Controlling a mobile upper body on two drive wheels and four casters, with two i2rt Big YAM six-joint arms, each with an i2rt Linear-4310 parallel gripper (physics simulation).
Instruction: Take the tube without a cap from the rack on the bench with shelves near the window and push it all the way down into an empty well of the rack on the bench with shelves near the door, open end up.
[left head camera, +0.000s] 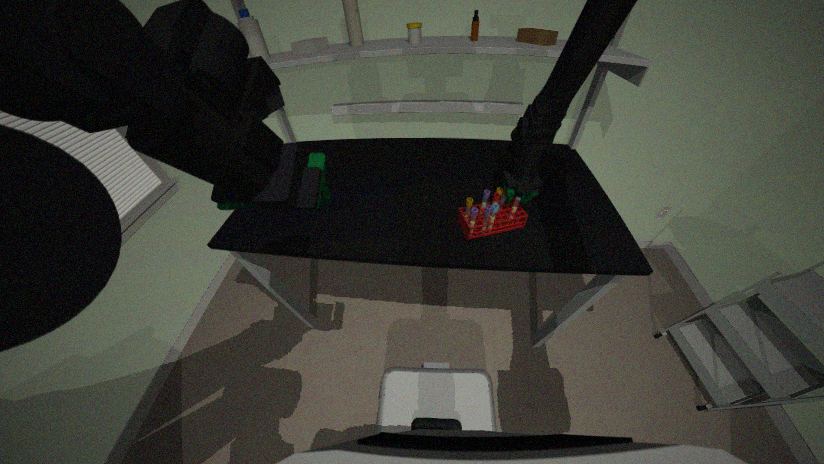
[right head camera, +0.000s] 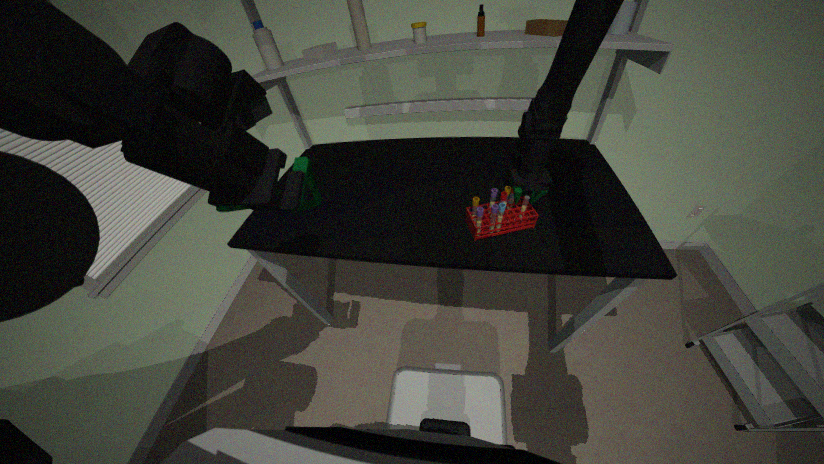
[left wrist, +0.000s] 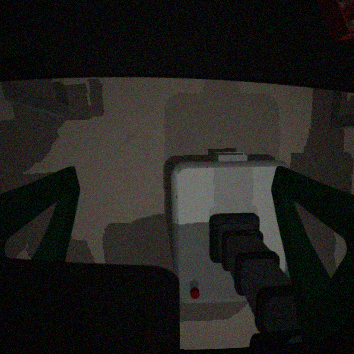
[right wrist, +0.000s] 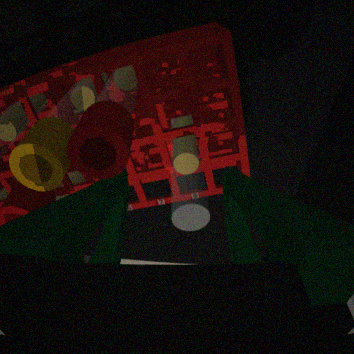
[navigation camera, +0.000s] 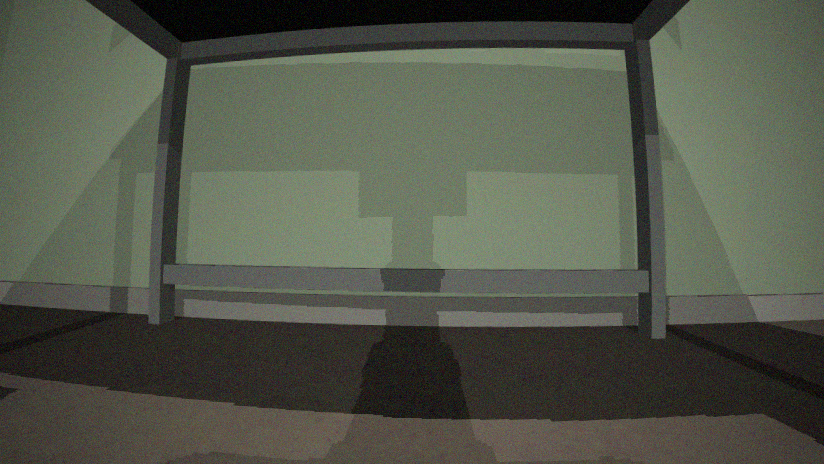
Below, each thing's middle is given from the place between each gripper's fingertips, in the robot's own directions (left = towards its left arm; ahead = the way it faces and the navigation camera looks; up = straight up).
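Scene:
From my left hand, the red rack (right head camera: 510, 223) is 39 cm to the right, 29 cm ahead and 34 cm below. The uncapped tube (right wrist: 189, 208) is 45 cm to the right of that same left hand, 30 cm ahead of it and 31 cm below it.
My right hand, meanwhile, is 1 cm to the left of the uncapped tube and 3 cm above it. Counted from my right hand, the red rack is 6 cm to the left, 1 cm behind and 6 cm below.

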